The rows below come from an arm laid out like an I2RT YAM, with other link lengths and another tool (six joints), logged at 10 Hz.
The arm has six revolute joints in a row. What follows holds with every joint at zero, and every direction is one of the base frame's. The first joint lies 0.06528 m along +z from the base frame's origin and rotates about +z. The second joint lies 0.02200 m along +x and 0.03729 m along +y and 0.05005 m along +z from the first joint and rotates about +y. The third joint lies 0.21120 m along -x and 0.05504 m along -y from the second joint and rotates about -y. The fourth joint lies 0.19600 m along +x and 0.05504 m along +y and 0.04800 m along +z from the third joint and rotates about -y. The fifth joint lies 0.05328 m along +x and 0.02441 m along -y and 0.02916 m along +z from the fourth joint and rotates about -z. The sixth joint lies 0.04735 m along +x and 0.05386 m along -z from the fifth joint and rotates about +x. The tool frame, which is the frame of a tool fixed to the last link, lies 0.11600 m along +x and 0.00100 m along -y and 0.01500 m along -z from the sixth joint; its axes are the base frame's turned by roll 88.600, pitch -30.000 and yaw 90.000 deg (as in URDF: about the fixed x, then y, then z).
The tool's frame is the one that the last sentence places.
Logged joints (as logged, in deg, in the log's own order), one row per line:
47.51, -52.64, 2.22, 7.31, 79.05, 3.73
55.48, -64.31, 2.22, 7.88, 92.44, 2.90
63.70, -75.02, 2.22, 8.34, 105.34, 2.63
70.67, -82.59, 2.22, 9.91, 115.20, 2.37
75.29, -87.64, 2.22, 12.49, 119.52, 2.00
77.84, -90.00, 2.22, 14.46, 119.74, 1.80
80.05, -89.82, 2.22, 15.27, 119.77, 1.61
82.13, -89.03, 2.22, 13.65, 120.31, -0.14
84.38, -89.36, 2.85, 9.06, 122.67, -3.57
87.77, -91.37, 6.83, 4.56, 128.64, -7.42
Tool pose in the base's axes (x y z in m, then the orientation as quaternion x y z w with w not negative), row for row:
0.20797, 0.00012, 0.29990, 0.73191, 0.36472, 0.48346, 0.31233
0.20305, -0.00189, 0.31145, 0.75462, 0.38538, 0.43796, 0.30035
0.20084, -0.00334, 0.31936, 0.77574, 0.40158, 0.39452, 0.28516
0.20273, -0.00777, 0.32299, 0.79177, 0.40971, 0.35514, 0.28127
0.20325, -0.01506, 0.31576, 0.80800, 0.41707, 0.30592, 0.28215
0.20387, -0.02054, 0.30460, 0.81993, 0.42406, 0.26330, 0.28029
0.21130, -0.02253, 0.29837, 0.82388, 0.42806, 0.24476, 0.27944
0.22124, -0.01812, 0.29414, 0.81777, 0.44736, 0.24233, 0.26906
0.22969, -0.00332, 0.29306, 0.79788, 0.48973, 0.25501, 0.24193
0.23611, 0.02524, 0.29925, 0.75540, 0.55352, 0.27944, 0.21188
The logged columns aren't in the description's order. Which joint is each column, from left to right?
Columns, left to right: joint 2, joint 4, joint 1, joint 5, joint 3, joint 6.
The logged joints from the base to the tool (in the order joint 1, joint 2, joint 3, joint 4, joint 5, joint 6), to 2 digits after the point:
2.22, 47.51, 79.05, -52.64, 7.31, 3.73
2.22, 55.48, 92.44, -64.31, 7.88, 2.90
2.22, 63.70, 105.34, -75.02, 8.34, 2.63
2.22, 70.67, 115.20, -82.59, 9.91, 2.37
2.22, 75.29, 119.52, -87.64, 12.49, 2.00
2.22, 77.84, 119.74, -90.00, 14.46, 1.80
2.22, 80.05, 119.77, -89.82, 15.27, 1.61
2.22, 82.13, 120.31, -89.03, 13.65, -0.14
2.85, 84.38, 122.67, -89.36, 9.06, -3.57
6.83, 87.77, 128.64, -91.37, 4.56, -7.42

